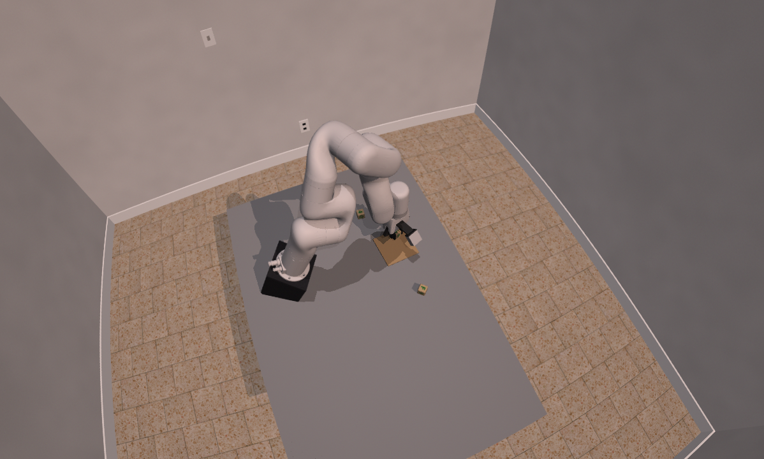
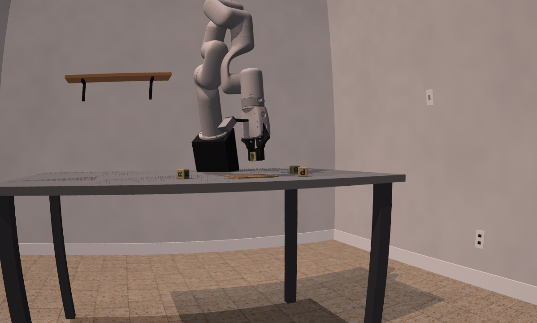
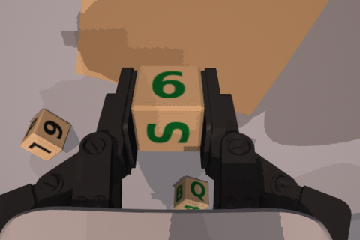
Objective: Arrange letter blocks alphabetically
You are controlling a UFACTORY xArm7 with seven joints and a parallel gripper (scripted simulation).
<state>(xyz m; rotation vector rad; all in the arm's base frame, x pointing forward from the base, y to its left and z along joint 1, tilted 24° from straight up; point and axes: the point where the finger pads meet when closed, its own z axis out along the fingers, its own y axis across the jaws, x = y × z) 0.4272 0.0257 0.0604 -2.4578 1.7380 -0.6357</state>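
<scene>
The mat is 70 mm below my hand, 20 mm to the right of it and 10 mm behind it. The rest, counted from my hand: wooden block 120 mm to the left, 80 mm ahead, 60 mm below.
</scene>
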